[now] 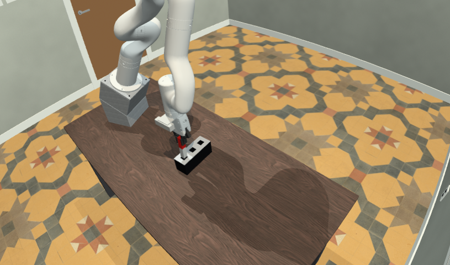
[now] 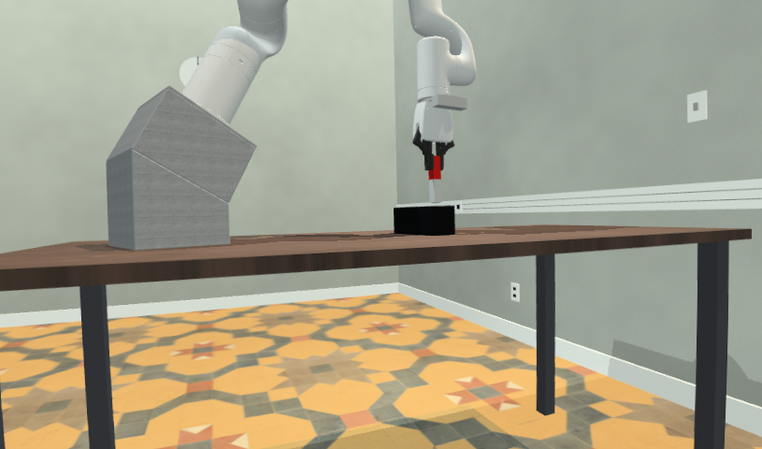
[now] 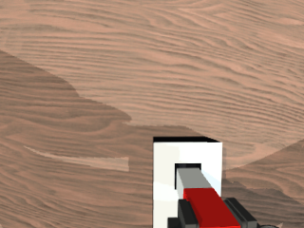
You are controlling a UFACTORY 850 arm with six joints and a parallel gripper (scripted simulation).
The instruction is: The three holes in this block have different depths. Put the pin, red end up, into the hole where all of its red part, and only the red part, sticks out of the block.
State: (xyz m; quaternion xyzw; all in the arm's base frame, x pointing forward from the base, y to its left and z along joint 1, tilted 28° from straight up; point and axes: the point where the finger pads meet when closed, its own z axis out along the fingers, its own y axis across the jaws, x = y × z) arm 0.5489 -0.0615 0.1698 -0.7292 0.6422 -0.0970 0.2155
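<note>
Now: hand 20 mm above the pin. Also, from my hand: black block: 150 mm below, 50 mm to the left, 10 mm behind.
</note>
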